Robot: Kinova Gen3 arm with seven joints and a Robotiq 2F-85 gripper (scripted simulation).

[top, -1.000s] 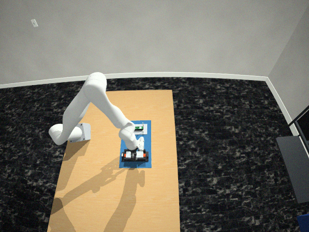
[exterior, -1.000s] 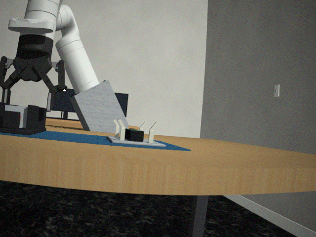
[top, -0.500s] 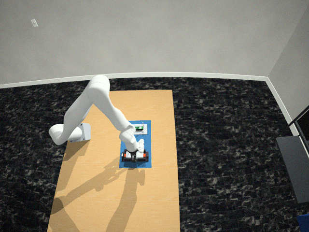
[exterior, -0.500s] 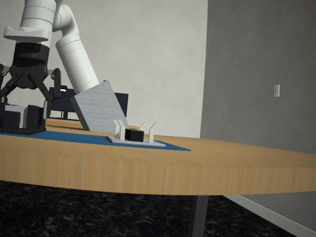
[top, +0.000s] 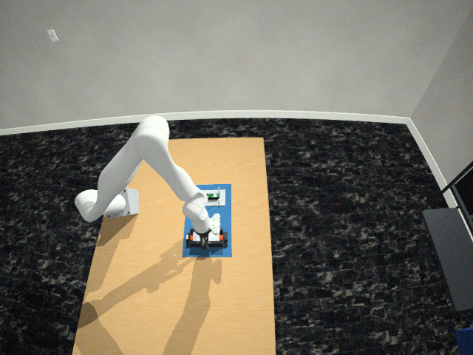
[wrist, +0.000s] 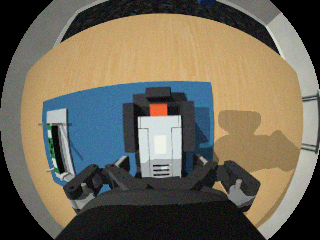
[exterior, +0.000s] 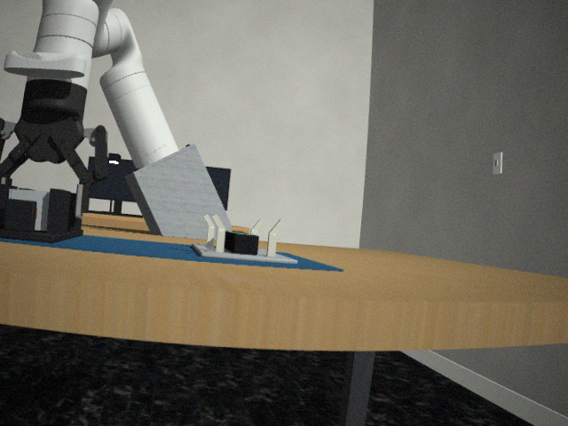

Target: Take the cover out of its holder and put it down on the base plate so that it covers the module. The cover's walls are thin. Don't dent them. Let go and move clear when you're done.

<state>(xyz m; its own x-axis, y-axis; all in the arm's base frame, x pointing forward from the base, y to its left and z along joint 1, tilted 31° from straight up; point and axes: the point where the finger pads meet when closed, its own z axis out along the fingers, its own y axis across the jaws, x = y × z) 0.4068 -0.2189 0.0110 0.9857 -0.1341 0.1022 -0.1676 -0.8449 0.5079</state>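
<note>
The cover is right at my hand.
</note>
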